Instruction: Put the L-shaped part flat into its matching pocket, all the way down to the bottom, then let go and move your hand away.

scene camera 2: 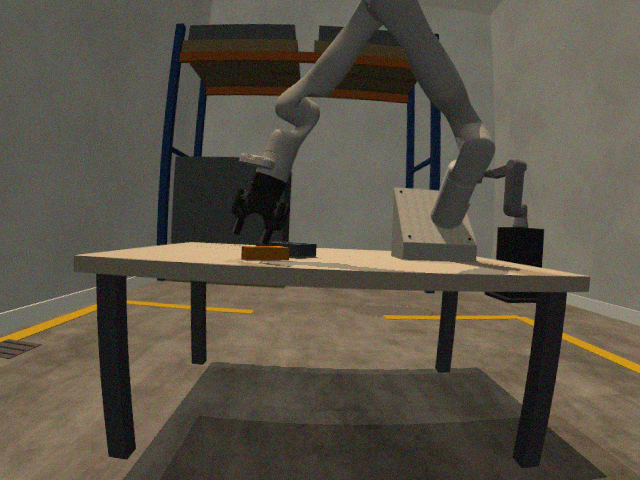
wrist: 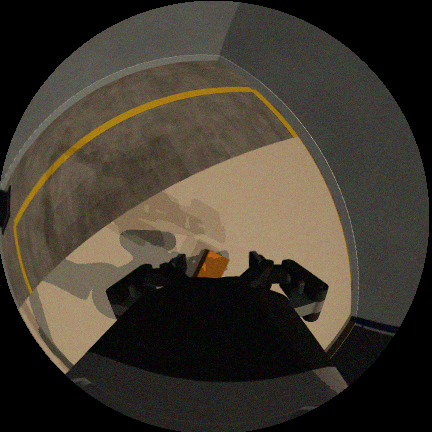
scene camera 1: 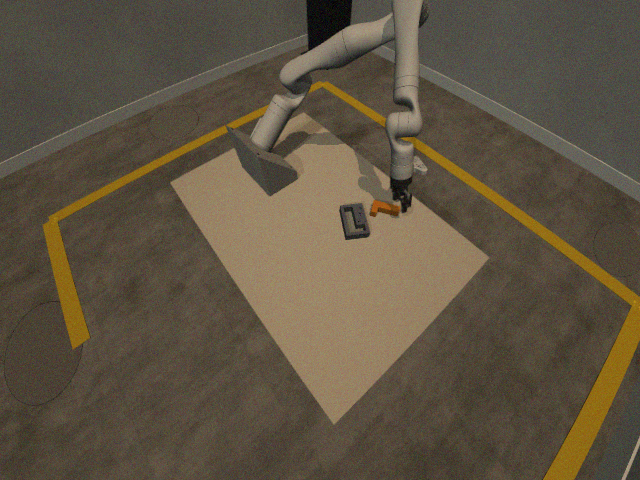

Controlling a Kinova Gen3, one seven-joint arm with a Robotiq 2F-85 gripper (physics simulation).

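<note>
My gripper (scene camera 2: 248, 239) is open and it's holding nothing, and I can see that gripper (wrist: 216, 260) from the wrist as well. There's also a dark grey pocket block (scene camera 1: 355, 226) that I can see.
</note>
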